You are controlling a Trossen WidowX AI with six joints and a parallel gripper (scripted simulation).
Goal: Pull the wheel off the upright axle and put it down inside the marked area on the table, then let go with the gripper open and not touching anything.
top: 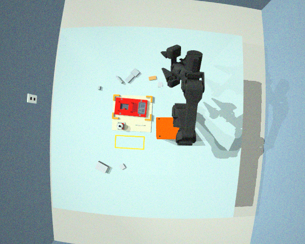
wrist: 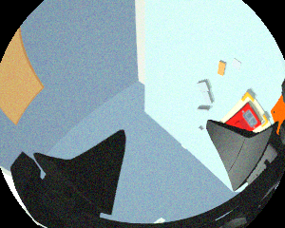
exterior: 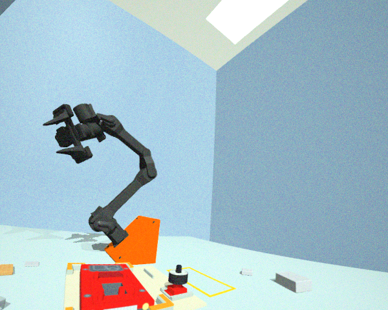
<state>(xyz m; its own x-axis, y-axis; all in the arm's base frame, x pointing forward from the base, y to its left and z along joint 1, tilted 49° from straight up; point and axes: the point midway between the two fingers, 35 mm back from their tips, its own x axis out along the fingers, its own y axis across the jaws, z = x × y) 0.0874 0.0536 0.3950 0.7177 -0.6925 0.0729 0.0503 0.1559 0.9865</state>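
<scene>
Right now the wheel is 33 cm to the left of my gripper tip, 28 cm below it and 20 cm ahead of it. The rest, counted from my gripper tip: black axle: 33 cm to the left, 29 cm below, 21 cm ahead.
</scene>
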